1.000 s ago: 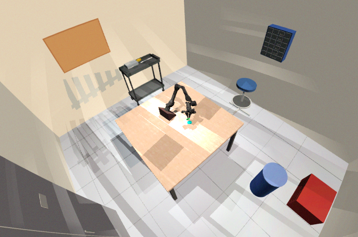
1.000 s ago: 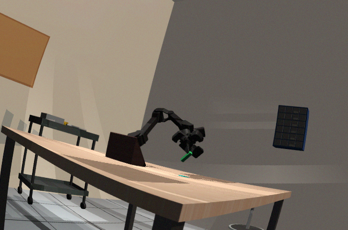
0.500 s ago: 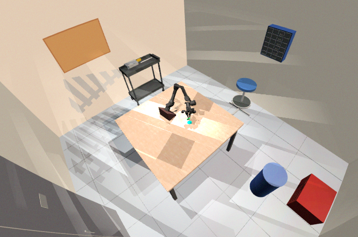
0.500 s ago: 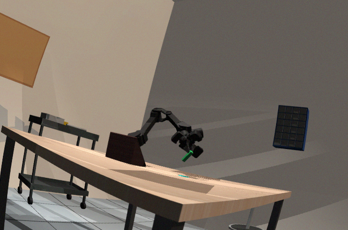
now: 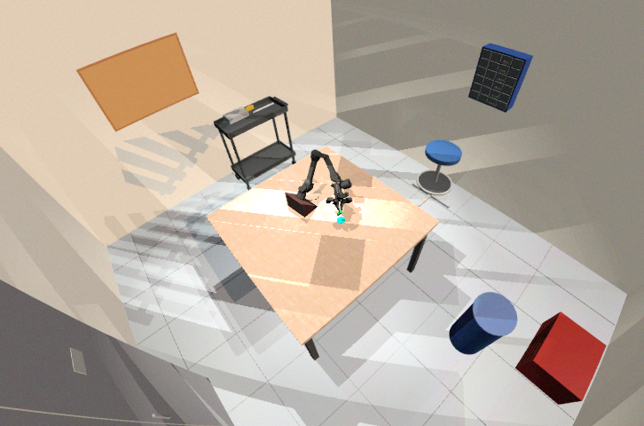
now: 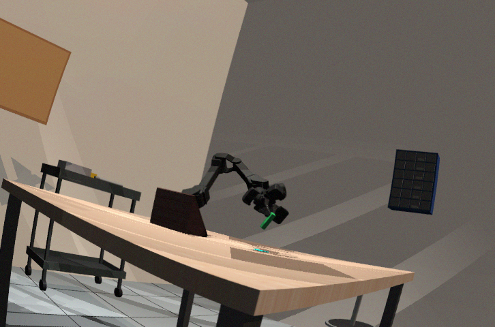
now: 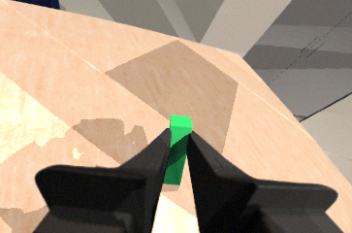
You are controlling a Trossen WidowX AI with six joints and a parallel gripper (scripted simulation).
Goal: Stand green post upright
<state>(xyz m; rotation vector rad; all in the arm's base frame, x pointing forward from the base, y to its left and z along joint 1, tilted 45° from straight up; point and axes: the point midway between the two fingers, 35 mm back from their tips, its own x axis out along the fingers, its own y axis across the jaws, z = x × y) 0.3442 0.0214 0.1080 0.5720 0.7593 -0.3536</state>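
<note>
Right now the cyan circle is 13 cm below my gripper tip, 2 cm to the left of it and 2 cm behind it. The rest, counted from my gripper tip: green post: 2 cm below, 1 cm behind.
</note>
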